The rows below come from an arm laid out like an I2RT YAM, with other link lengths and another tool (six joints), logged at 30 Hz.
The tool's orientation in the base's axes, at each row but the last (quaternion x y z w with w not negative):
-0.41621 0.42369 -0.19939 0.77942
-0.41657 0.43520 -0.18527 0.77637
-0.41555 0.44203 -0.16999 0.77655
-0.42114 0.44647 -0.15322 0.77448
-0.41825 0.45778 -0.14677 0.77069
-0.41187 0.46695 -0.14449 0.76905
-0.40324 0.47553 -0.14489 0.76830
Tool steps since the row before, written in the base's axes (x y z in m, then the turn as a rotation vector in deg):
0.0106 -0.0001 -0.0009 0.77 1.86 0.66
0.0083 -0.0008 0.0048 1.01 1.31 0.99
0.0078 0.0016 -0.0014 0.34 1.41 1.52
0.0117 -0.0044 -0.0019 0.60 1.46 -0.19
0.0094 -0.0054 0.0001 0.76 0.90 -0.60
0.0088 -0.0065 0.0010 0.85 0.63 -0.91
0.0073 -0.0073 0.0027 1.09 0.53 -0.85
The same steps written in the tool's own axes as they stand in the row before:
0.0065 0.0002 0.0084 -1.13 0.50 1.72
0.0026 -0.0050 0.0078 -0.81 -0.11 1.75
0.0041 0.0013 0.0069 -1.53 -0.40 1.38
0.0103 -0.0028 0.0069 -0.46 0.94 1.20
0.0083 -0.0048 0.0051 0.21 0.89 0.95
0.0079 -0.0062 0.0044 0.61 0.95 0.82
0.0065 -0.0078 0.0033 0.75 0.80 0.99

